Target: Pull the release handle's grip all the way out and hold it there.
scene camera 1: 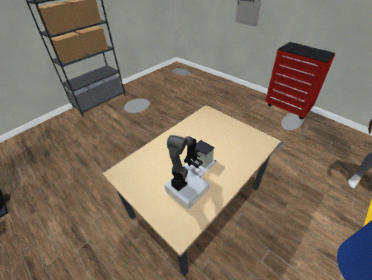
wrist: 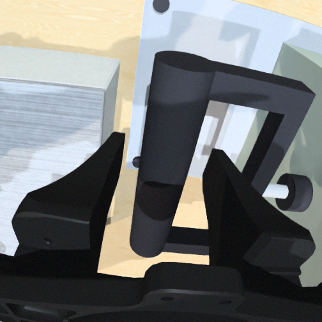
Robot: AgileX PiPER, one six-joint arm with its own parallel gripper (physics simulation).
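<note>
The release handle's dark grip (wrist: 172,115) is a thick bar that slants through the middle of the wrist view. It is joined to a dark rectangular frame (wrist: 260,85) beside a grey-green housing (wrist: 305,120) (scene camera 1: 206,155). A pale rod with a dark round knob (wrist: 296,192) shows at the housing's side. My gripper (wrist: 165,155) (scene camera 1: 193,162) is open, with one finger on each side of the grip. A narrow gap shows between each finger and the bar. The right finger hides part of the frame. In the scene view the handle is too small to make out.
The housing stands on a pale baseplate (wrist: 147,40) with dark bolts. The silvery block (wrist: 50,125) (scene camera 1: 187,194) under the arm is close on the left in the wrist view. All stand on the wooden table (scene camera 1: 240,140). A red tool cabinet (scene camera 1: 299,80) and a shelf rack stand beyond.
</note>
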